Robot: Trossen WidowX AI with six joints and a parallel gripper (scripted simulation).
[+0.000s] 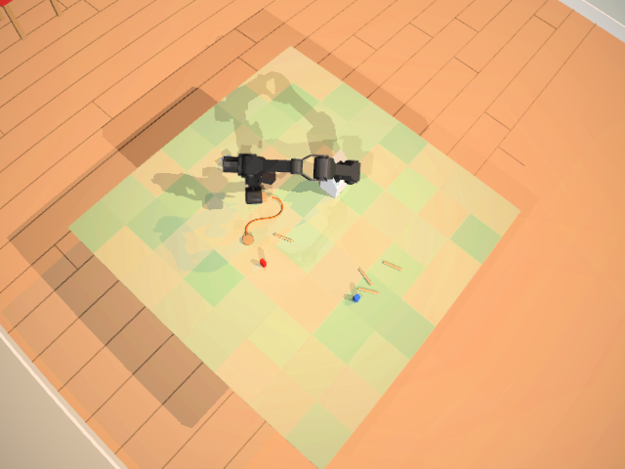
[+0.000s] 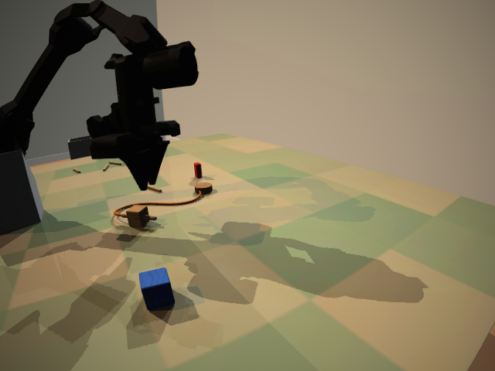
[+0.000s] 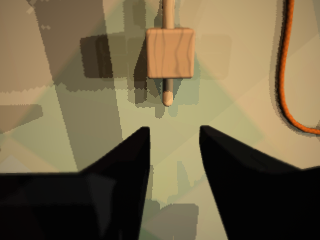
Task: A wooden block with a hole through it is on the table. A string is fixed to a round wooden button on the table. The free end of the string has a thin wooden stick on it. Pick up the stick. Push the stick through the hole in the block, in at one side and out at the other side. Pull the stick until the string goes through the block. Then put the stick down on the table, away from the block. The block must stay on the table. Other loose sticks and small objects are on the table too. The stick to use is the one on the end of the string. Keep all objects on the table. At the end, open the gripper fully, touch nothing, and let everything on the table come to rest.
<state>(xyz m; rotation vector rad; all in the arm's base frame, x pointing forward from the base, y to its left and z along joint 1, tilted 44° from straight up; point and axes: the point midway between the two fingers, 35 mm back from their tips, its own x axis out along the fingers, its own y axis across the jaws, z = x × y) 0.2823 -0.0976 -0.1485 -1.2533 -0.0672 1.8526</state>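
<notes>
The wooden block lies 30 mm behind my gripper tip, 20 mm to the left of it and 60 mm below it. Also, from my gripper tip: round wooden button: 130 mm ahead, 120 mm to the left, 60 mm below; blue cube: 30 mm behind, 200 mm to the right, 50 mm below; thin wooden stick: 40 mm behind, 30 mm to the left, 60 mm below.
</notes>
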